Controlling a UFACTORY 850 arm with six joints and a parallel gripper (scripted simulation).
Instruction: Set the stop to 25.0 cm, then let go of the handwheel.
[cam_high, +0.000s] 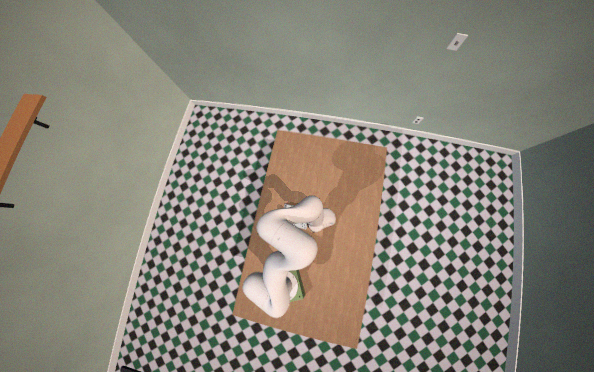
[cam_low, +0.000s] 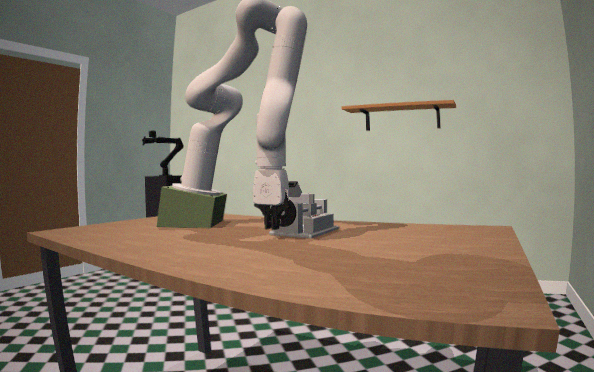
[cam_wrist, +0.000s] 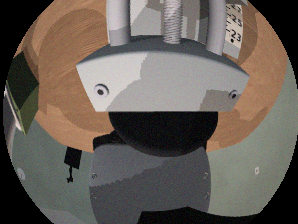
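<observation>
My gripper is now 1 cm short of the handwheel and 2 cm to the right of it.
</observation>
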